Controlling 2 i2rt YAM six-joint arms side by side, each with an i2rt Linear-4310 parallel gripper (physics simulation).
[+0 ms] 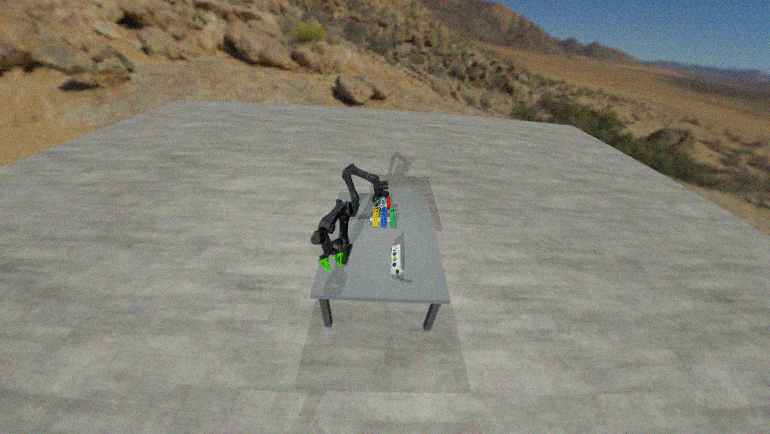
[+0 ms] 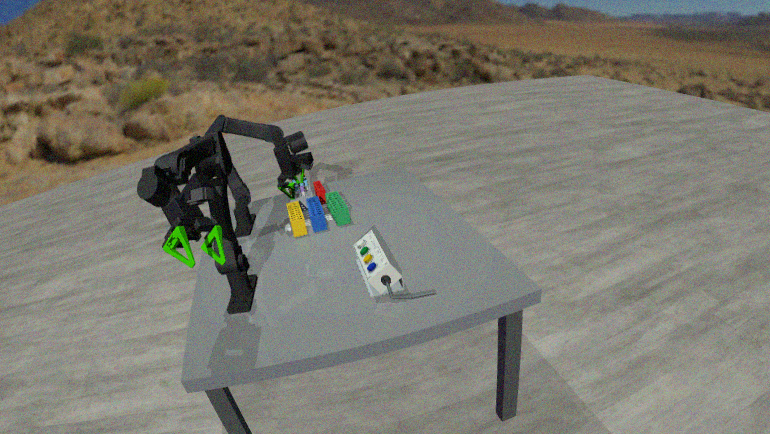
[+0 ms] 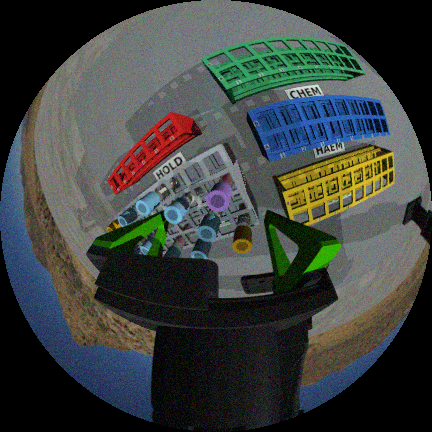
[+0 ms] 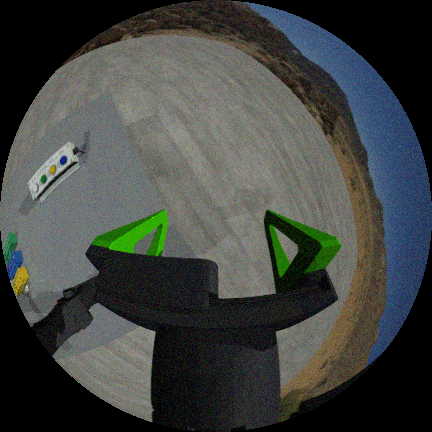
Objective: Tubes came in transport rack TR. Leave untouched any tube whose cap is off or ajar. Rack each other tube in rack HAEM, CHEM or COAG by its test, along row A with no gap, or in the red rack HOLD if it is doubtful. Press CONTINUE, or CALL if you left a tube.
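Frame: origin at the left arm's base, x ahead, y left, z up, level; millimetres.
Seen in the pictures: left gripper, fingertip midpoint: (image 1: 379, 202) (image 2: 297, 192) (image 3: 215, 215); right gripper, fingertip midpoint: (image 1: 335, 268) (image 2: 209, 264) (image 4: 215, 214); left arm's base, origin of the base link: (image 1: 353, 209) (image 2: 245, 226); right arm's base, origin of the base link: (image 1: 345, 253) (image 2: 243, 294) (image 4: 87, 292).
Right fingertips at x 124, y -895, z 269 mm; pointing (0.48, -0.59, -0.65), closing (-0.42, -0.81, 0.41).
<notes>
Offsets run from my right fingertips to a thing's middle. "pt": to the spot under its first point.
My left gripper (image 3: 215, 215) (image 2: 295, 184) is open and empty, above the pale grey transport rack @[dx +102, dy +1036, dz -241 mm] (image 3: 231, 167). Tubes stand there with several light-blue caps, a purple cap @[dx +125, dy +953, dz -218 mm] (image 3: 219, 199) and an orange cap @[dx +83, dy +946, dz -218 mm] (image 3: 242, 245). The left finger and palm hide part of the rack; I cannot tell how every cap sits. The red rack @[dx +185, dy +1039, dz -241 mm] (image 3: 172, 127) (image 2: 319, 191) lies beside it by the HOLD label @[pt dx +156, dy +1033, dz -267 mm] (image 3: 169, 168). The green rack @[dx +247, dy +829, dz -241 mm] (image 3: 280, 60) (image 2: 338, 209), blue rack @[dx +170, dy +813, dz -241 mm] (image 3: 320, 122) (image 2: 317, 215) and yellow rack @[dx +97, dy +801, dz -241 mm] (image 3: 340, 187) (image 2: 296, 219) show no tubes. My right gripper (image 4: 215, 214) (image 2: 207, 264) (image 1: 334, 267) is open and empty.
The CHEM label @[pt dx +207, dy +823, dz -267 mm] (image 3: 305, 93) lies between green and blue racks, the HAEM label @[pt dx +128, dy +809, dz -267 mm] (image 3: 329, 149) between blue and yellow. A white button box @[dx +338, dy +343, dz -227 mm] (image 1: 396, 259) (image 2: 375, 272) (image 4: 54, 170) with coloured buttons and a cable stands away from the racks. The right gripper hangs near the table's side edge.
</notes>
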